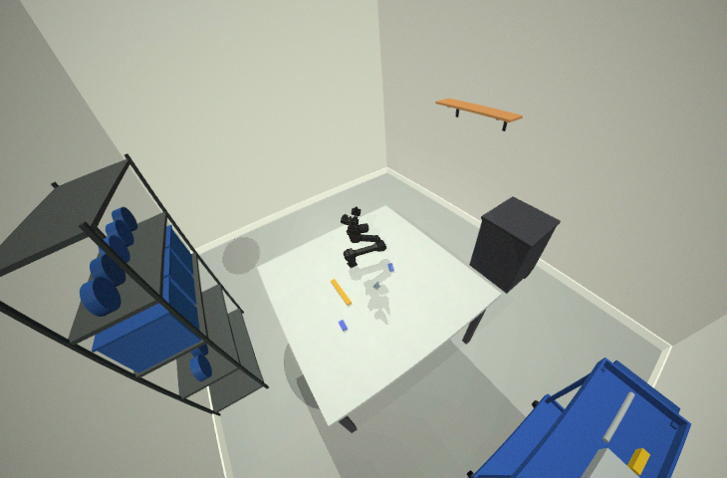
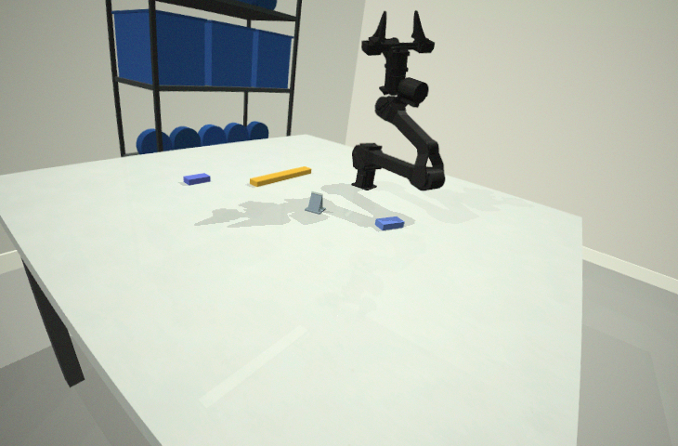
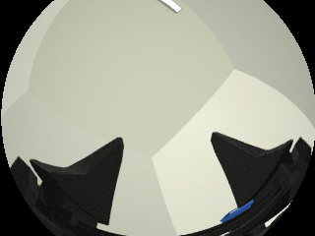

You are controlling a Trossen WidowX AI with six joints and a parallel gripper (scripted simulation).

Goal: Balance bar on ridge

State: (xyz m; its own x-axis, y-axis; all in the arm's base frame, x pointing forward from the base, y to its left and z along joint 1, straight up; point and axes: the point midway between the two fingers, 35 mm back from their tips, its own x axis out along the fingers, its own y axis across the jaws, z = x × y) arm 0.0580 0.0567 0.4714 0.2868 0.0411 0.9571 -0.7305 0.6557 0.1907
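My gripper tip is now 110 mm short of the yellow bar, 260 mm to the left of it and 500 mm above it.
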